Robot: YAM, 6 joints.
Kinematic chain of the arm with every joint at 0, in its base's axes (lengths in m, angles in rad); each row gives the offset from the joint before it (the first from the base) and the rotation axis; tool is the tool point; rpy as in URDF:
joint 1: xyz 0 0 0.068 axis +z
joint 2: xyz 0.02 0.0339 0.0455 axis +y
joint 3: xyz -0.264 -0.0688 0 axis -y
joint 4: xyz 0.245 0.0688 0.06 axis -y
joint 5: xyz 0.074 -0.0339 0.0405 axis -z
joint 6: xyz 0.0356 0 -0.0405 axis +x
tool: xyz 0 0 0 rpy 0 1.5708 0
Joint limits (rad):
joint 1: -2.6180..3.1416
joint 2: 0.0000..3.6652
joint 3: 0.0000..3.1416
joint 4: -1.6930..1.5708
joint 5: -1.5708..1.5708
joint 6: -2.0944..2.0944
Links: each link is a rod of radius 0.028 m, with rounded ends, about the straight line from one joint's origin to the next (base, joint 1, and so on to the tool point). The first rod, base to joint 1, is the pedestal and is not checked.
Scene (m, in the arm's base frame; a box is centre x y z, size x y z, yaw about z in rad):
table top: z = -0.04
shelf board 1: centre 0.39 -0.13 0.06 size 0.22 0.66 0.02 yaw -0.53
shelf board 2: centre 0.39 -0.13 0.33 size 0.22 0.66 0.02 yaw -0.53
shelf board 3: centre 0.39 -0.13 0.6 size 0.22 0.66 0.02 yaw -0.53
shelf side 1: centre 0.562 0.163 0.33 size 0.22 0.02 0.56 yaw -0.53
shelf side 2: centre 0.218 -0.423 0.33 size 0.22 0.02 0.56 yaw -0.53
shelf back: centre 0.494 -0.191 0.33 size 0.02 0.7 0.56 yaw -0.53
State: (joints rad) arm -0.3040 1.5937 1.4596 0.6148 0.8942 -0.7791
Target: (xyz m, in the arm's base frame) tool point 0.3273 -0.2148 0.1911
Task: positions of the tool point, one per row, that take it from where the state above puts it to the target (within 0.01 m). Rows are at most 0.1 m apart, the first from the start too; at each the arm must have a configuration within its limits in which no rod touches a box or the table.
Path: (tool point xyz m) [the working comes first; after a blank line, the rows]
Joints at the target: -0.5082 1.8520 1.0062 0.4992 0.9226 -0.7791
Straight joint move there: touches shelf board 2.

1: 0.2679 -0.0866 0.4597
2: 0.1977 -0.0531 0.4487
3: 0.2107 -0.0816 0.3620
4: 0.1968 -0.1054 0.2740
5: 0.1592 -0.1163 0.1911
6: 0.2137 -0.1465 0.2090
7: 0.2712 -0.1800 0.2092
8: 0.3273 -0.2148 0.1911

